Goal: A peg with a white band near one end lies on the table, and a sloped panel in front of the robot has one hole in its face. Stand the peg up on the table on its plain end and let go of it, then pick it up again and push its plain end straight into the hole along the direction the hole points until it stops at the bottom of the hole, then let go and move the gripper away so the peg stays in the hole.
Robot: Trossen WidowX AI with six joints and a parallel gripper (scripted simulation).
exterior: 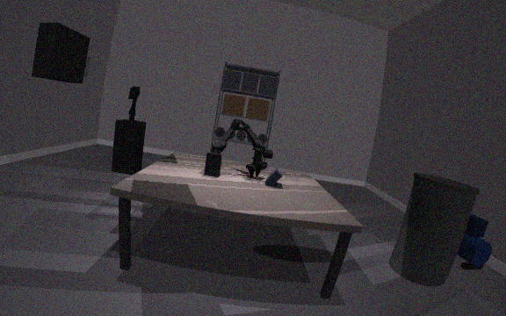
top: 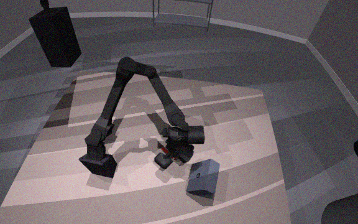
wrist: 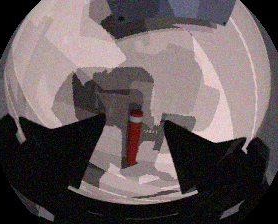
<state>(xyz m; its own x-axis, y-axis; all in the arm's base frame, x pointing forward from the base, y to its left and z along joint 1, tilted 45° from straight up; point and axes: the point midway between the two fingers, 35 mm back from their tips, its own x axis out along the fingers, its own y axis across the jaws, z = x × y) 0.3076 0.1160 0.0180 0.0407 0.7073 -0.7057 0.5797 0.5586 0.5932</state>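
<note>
My gripper tip is now 10 mm to the right of the red peg and 10 mm past it. Round my gripper tip: sloped panel: 130 mm ahead, 100 mm to the right, 50 mm above.
</note>
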